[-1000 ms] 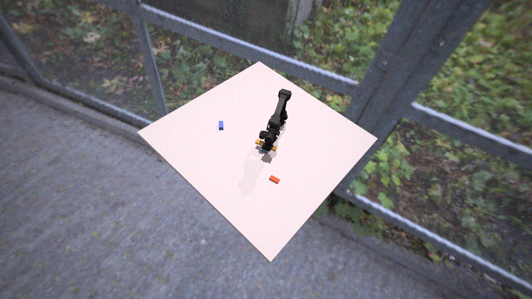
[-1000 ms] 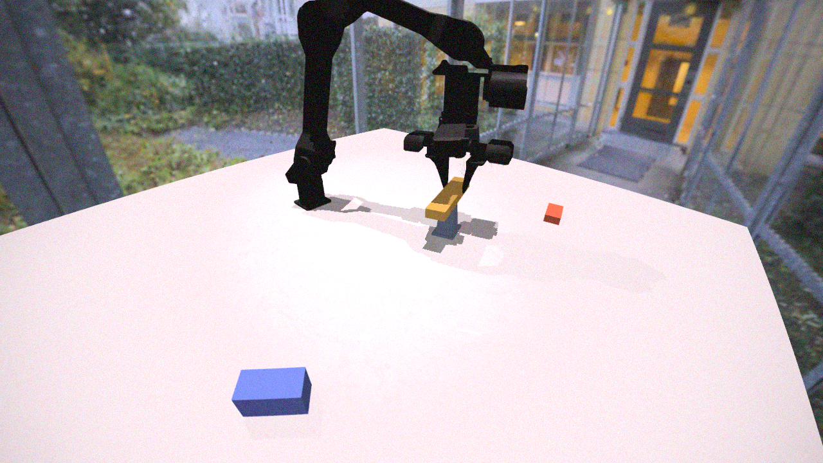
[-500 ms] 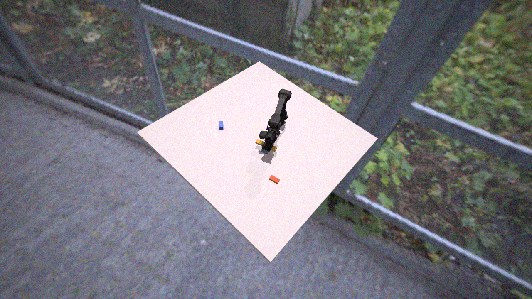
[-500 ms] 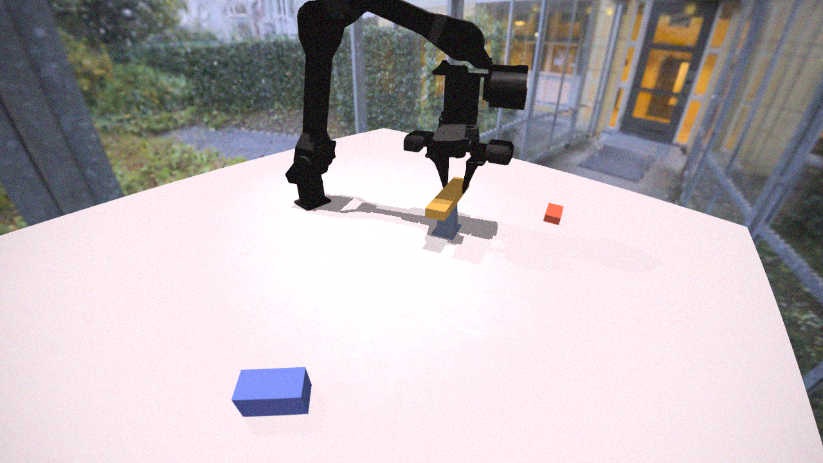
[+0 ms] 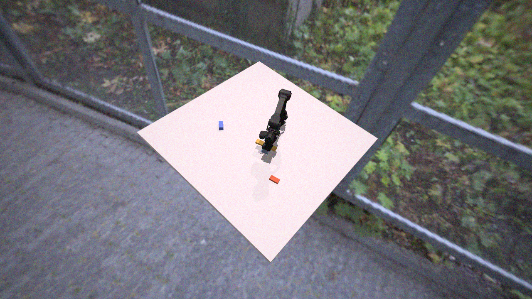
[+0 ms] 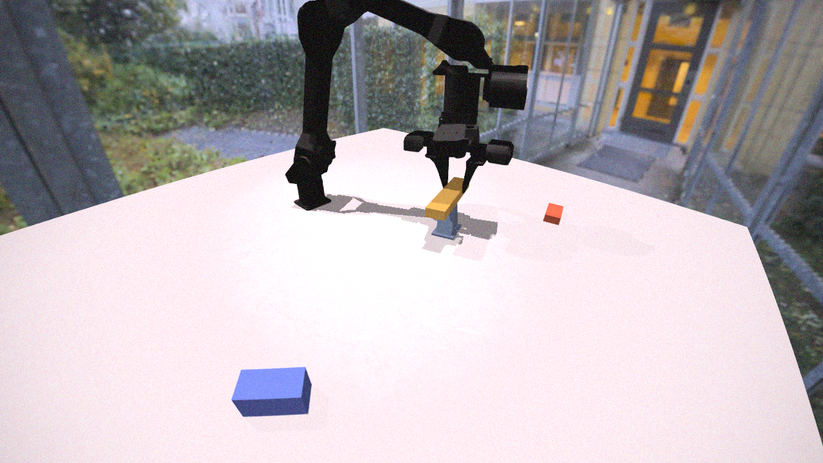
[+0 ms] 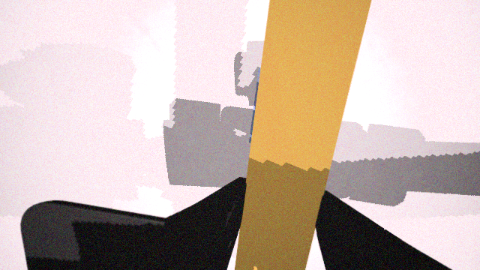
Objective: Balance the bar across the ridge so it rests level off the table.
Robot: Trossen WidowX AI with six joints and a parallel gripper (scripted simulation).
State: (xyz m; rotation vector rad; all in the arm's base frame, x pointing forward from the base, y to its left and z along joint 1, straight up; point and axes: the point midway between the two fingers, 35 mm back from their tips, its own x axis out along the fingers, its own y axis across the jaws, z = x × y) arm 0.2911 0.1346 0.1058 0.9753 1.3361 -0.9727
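The yellow bar is 10 mm ahead of my gripper tip and 30 mm to the right of it. Round my gripper tip: blue block: 90 mm ahead, 420 mm to the right, 50 mm below; red block: 140 mm ahead, 180 mm to the left, 60 mm below.
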